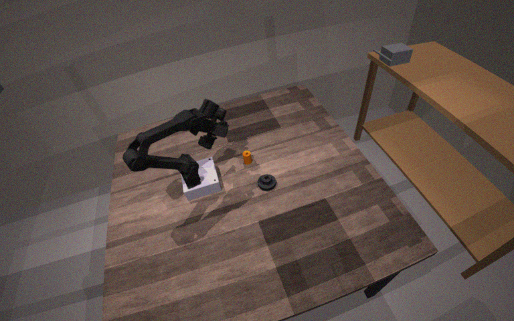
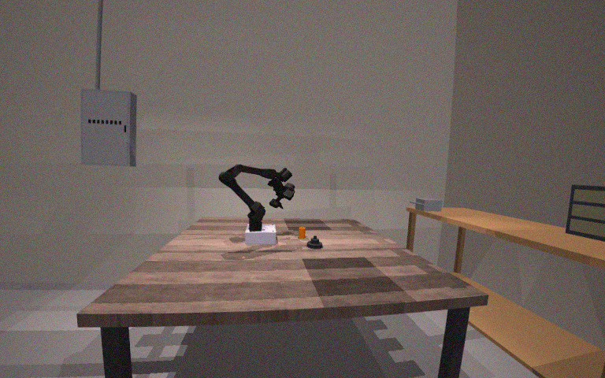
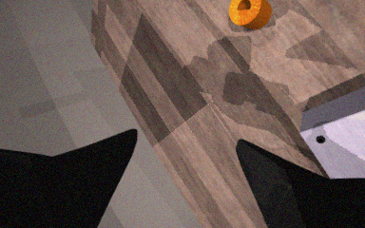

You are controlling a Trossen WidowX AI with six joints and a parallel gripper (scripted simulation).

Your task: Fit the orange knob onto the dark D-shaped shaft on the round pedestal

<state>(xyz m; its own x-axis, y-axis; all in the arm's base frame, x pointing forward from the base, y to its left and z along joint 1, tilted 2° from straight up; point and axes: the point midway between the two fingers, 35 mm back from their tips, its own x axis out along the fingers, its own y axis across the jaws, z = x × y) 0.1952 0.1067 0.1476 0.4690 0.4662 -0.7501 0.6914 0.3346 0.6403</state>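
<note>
The orange knob is 8 cm ahead of my gripper tip, 8 cm to the right of it and 17 cm below it. Round my gripper tip: round pedestal: 10 cm ahead, 25 cm to the right, 17 cm below.
</note>
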